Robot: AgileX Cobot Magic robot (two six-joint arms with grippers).
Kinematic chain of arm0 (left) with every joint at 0, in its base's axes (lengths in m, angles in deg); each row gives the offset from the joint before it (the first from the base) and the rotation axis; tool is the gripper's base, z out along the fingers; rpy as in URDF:
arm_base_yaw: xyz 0 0 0.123 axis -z
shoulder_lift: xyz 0 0 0 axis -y
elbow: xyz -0.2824 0 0.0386 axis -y
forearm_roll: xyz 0.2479 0 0.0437 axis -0.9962 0 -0.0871
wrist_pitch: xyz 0 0 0 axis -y
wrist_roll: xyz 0.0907 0 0.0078 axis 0.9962 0 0.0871
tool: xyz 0 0 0 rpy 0 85 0
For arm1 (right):
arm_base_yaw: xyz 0 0 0.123 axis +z
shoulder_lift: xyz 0 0 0 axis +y
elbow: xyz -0.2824 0 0.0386 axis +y
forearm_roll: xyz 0.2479 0 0.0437 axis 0.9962 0 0.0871
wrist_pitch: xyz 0 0 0 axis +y
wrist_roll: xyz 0.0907 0 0.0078 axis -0.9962 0 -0.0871
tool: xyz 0 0 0 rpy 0 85 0
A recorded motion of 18 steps. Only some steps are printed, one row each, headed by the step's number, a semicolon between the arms.
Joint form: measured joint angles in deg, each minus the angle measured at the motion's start. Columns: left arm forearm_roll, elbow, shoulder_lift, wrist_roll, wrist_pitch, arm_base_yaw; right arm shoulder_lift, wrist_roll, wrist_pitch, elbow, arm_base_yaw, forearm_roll.
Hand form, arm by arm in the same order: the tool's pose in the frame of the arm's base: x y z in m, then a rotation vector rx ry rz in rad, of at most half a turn. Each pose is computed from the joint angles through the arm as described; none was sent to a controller.
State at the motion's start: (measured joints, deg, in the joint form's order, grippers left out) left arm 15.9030 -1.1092 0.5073 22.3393 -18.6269 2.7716; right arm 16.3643 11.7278 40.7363 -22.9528 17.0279 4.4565
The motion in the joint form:
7: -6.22 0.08 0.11 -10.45 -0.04 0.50; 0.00 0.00 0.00 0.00 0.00 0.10
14: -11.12 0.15 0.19 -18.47 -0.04 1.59; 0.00 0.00 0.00 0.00 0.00 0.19
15: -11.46 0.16 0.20 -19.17 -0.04 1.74; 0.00 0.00 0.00 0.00 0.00 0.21
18: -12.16 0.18 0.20 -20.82 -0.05 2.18; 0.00 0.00 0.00 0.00 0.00 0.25
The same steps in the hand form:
7: 0.0533 -0.0080 0.1786 0.1327 1.8073 -0.0558; 0.0565 0.0223 0.2672 -0.4866 2.0228 0.1472
14: 0.0532 -0.0065 0.1788 0.0775 1.8119 -0.0864; 0.0565 0.0223 0.2672 -0.4860 2.0230 0.1490
15: 0.0532 -0.0065 0.1788 0.0725 1.8121 -0.0913; 0.0565 0.0224 0.2672 -0.4858 2.0230 0.1494
18: 0.0532 -0.0065 0.1789 0.0611 1.8129 -0.1054; 0.0565 0.0224 0.2672 -0.4856 2.0231 0.1502

